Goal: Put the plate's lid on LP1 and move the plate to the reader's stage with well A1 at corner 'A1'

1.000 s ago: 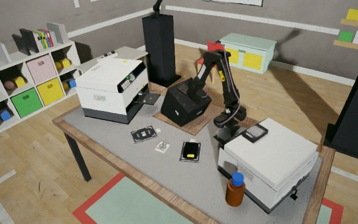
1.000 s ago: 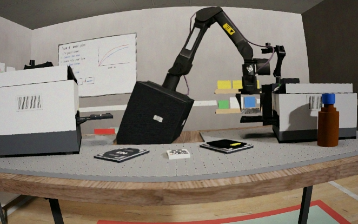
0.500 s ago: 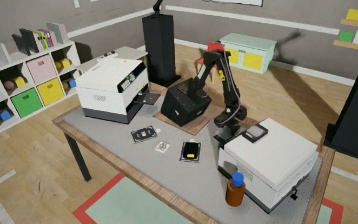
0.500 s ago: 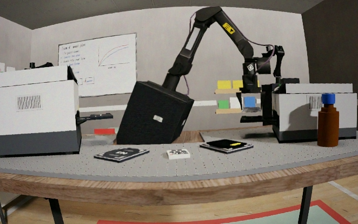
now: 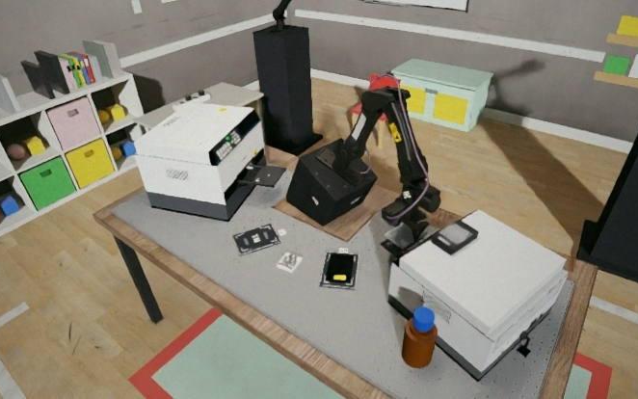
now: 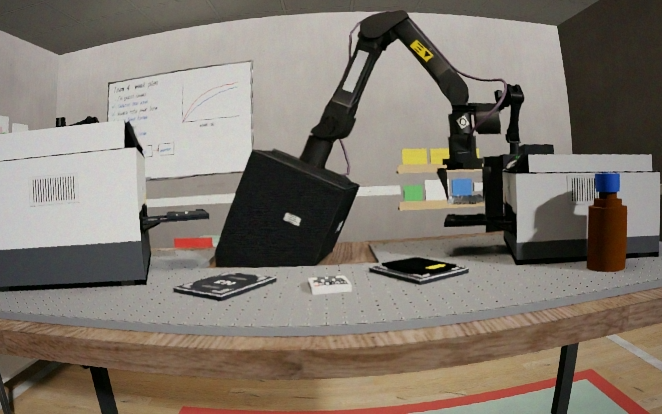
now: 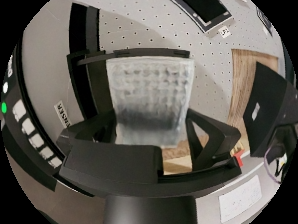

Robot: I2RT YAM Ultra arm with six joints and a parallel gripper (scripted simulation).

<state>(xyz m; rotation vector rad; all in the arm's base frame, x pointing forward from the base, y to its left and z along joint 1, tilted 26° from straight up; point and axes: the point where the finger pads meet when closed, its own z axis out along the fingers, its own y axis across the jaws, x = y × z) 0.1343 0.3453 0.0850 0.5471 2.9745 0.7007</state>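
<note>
My gripper is now 170 mm short of the black lid, 160 mm to the left of it and 110 mm above it. Round my hand: white well plate right at my hand; capped bottle 340 mm ahead, 200 mm to the left, 10 mm below.
</note>
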